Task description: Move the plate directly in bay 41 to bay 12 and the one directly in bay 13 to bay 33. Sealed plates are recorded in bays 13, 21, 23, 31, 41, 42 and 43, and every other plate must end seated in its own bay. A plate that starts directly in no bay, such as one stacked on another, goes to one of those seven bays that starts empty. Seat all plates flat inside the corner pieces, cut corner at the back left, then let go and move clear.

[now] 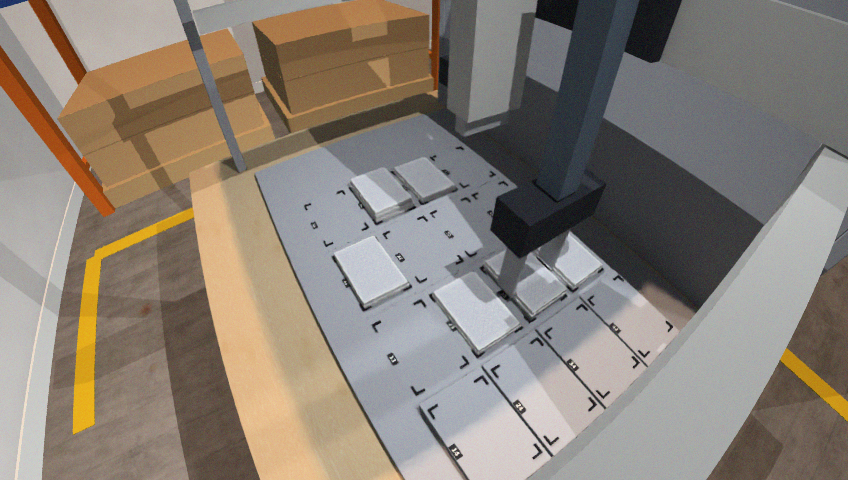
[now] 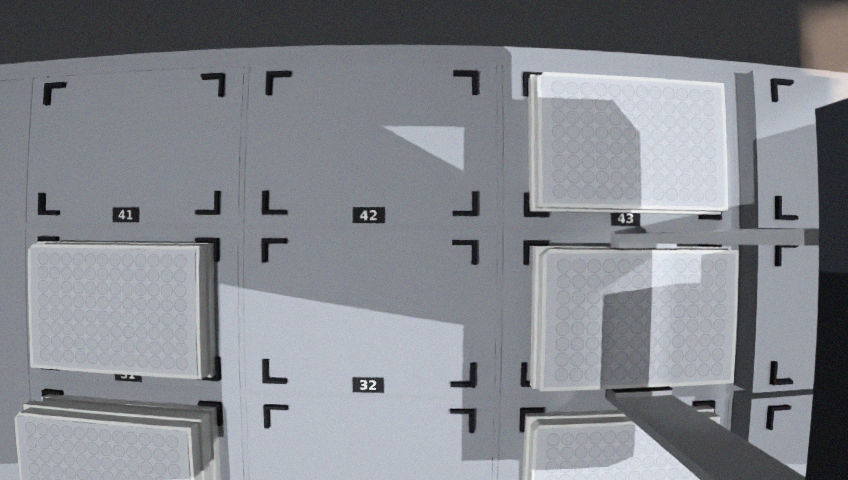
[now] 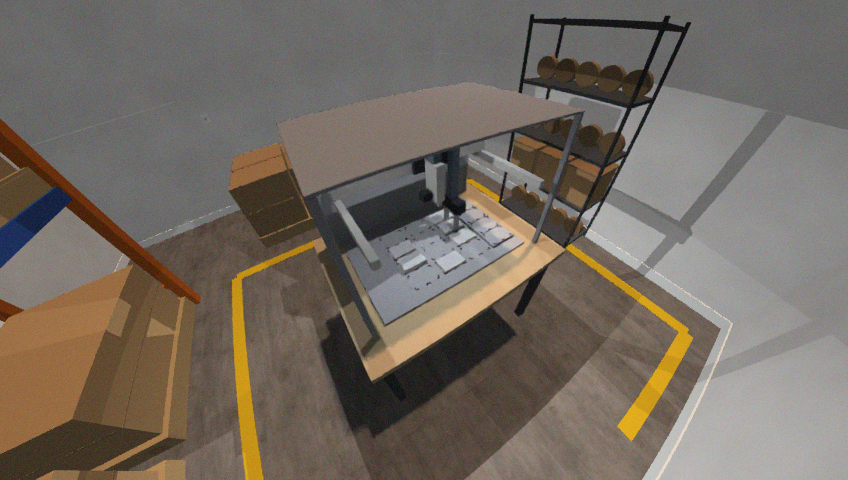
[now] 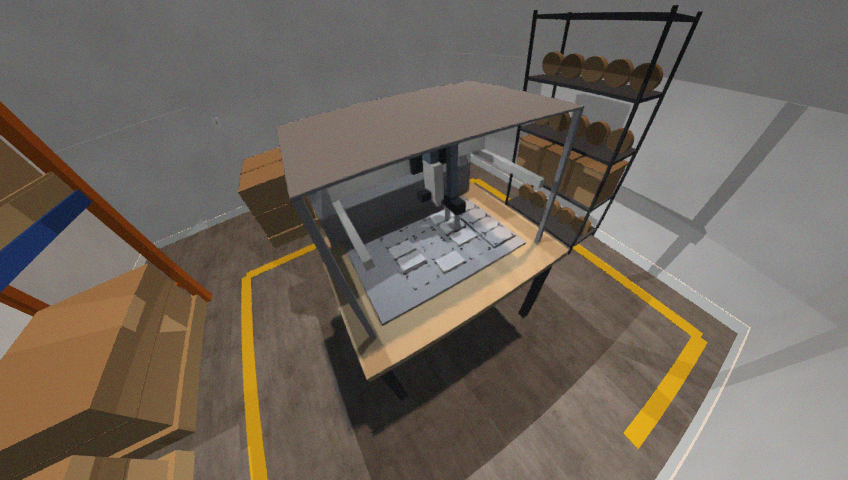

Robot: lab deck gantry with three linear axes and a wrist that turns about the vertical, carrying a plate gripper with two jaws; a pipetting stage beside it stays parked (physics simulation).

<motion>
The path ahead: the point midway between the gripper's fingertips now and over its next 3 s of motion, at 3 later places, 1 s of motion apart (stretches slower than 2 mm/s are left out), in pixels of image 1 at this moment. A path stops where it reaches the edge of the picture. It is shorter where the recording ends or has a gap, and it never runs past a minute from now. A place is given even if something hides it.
My gripper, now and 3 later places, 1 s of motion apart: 525,277; 527,272; 534,254; 540,233
</motion>
